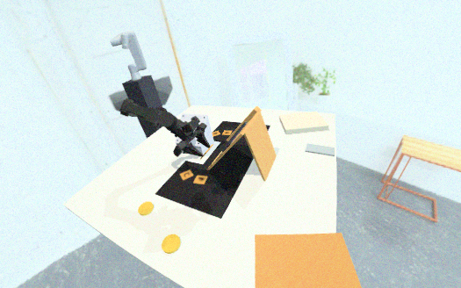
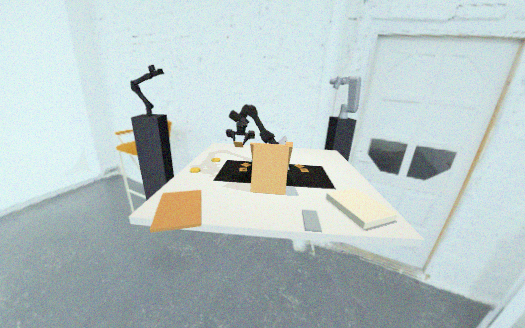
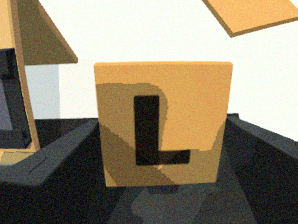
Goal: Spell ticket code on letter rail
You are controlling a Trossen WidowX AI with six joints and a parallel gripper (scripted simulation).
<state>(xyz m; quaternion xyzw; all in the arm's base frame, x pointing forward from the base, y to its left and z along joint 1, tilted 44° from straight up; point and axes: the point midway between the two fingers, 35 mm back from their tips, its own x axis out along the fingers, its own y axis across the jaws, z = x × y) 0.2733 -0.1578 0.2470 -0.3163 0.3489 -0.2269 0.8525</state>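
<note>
The white ticket is 2 cm ahead of my gripper tip, 24 cm to the left of it and 11 cm below it. From my gripper tip the other things lie so: orange pad (39 cm ahead, 27 cm to the right, 21 cm below); then black mat (9 cm behind, 26 cm to the left, 22 cm below); then letter tile (right at my gripper tip).
</note>
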